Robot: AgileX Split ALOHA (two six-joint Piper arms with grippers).
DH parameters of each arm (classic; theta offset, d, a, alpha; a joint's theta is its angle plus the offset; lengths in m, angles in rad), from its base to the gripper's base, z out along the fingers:
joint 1: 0 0.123 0 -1.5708
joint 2: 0.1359 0 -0.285 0
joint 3: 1.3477 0 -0.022 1.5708
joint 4: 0 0.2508 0 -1.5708
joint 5: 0 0 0.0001 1.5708
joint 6: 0 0.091 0 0
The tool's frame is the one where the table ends.
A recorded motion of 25 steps. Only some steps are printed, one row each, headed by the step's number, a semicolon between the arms.
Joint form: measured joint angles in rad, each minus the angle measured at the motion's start. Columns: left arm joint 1, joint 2, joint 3, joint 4, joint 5, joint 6; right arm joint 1, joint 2, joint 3, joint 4, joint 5, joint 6.
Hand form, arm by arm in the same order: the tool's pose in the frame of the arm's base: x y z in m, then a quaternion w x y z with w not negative. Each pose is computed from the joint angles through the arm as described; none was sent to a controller.
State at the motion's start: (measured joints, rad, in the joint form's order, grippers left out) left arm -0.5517 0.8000 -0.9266 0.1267 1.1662 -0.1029; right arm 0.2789 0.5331 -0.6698 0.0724 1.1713 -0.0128
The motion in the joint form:
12: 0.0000 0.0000 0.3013 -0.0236 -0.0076 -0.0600; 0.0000 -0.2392 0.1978 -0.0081 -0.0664 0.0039
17: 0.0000 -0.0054 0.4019 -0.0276 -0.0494 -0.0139; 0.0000 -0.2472 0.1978 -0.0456 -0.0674 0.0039
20: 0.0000 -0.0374 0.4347 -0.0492 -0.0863 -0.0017; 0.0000 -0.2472 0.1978 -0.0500 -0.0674 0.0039
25: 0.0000 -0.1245 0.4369 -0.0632 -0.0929 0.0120; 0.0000 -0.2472 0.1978 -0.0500 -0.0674 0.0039
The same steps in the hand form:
12: 0.0996 -0.0512 0.2666 0.16869 0.20289 0.96451 -0.00969; 0.0349 0.0154 0.2611 0.34977 -0.13067 0.92424 0.07978
17: 0.0934 -0.0480 0.2403 0.14302 0.22863 0.96295 0.00012; 0.0348 0.0122 0.2613 0.35659 -0.13240 0.92276 0.06189
20: 0.0889 -0.0474 0.2353 0.15660 0.23141 0.96006 -0.01470; 0.0349 0.0119 0.2613 0.35689 -0.13261 0.92275 0.05972
25: 0.0800 -0.0433 0.2432 0.19747 0.23280 0.95167 -0.03375; 0.0349 0.0119 0.2613 0.35689 -0.13261 0.92275 0.05972

